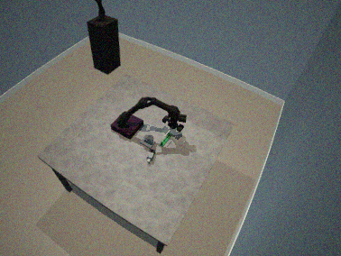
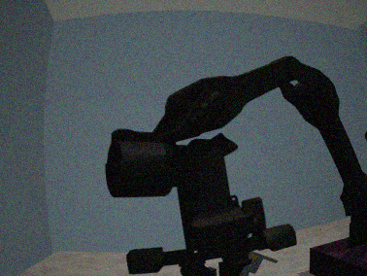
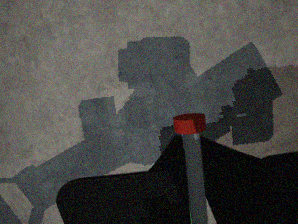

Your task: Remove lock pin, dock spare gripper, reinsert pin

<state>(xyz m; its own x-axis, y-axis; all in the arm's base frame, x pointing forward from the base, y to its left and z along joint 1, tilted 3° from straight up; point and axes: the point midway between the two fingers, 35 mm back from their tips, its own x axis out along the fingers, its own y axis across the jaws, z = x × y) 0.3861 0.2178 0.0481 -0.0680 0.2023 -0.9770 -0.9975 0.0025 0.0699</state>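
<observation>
Now: the green bar 10 cm to the right of my gripper tip and 4 cm below it. The rest, counted from my gripper tip: spare gripper (1 cm behind, 33 cm to the right, 4 cm below); then grey socket block (10 cm behind, 21 cm to the right, 2 cm below).
</observation>
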